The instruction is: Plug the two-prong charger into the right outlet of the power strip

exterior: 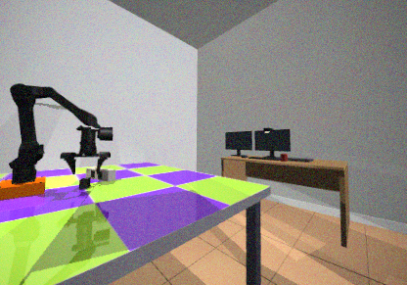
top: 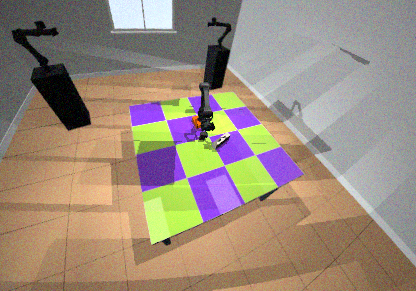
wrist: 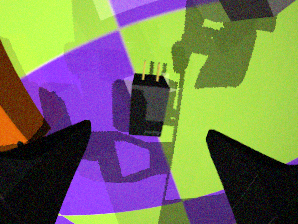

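The black two-prong charger is 10 mm ahead of my gripper tip, 20 mm to the left of it and 40 mm below it.
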